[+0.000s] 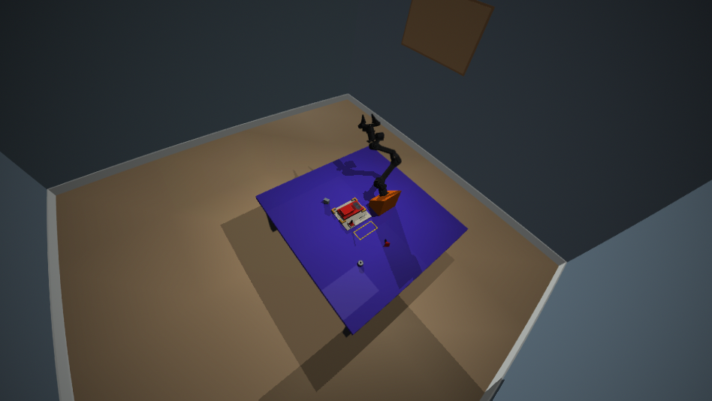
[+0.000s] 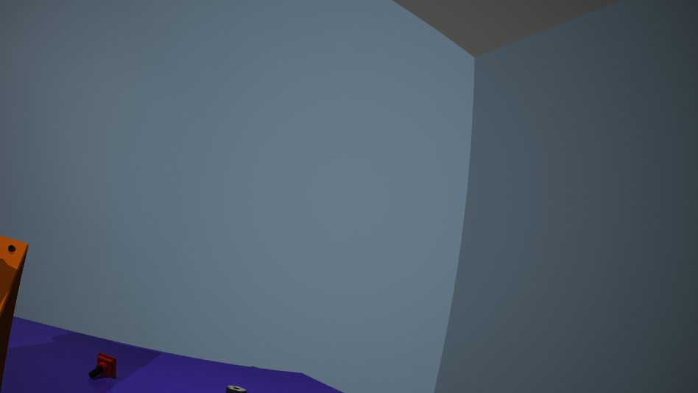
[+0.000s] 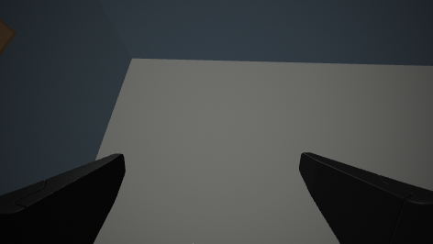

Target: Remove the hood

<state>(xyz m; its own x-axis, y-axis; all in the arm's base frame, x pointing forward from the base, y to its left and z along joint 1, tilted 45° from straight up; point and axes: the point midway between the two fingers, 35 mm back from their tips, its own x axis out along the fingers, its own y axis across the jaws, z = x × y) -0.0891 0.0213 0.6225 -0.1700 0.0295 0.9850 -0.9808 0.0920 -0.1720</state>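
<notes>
Right now the red hood is 450 mm ahead of my gripper tip, 340 mm to the left of it and 550 mm below it. From my gripper tip the other things lie so: wheel (670 mm ahead, 730 mm to the left, 580 mm below).
</notes>
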